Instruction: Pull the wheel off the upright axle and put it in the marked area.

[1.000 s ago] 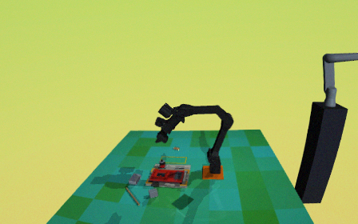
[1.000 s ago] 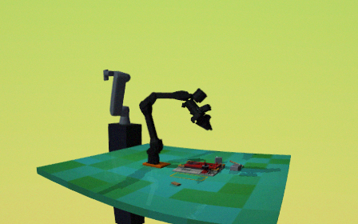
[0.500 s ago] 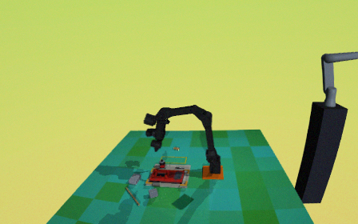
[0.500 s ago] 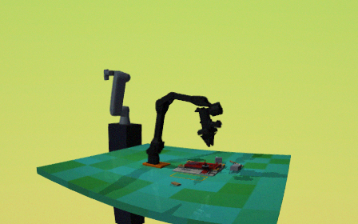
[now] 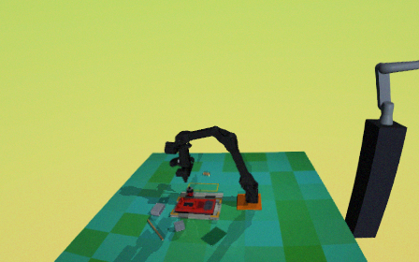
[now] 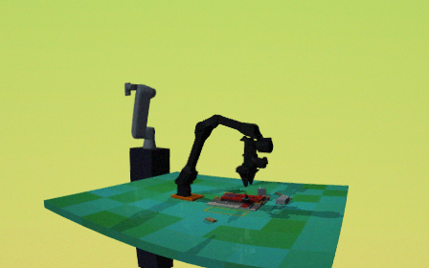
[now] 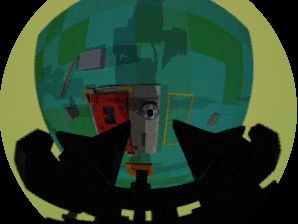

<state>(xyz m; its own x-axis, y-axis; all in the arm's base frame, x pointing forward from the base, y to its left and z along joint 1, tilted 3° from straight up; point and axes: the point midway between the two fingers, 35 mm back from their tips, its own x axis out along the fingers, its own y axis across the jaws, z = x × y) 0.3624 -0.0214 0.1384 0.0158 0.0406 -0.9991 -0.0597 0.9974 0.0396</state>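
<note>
My gripper tip is now 70 mm above the wheel and 10 mm past it.
</note>
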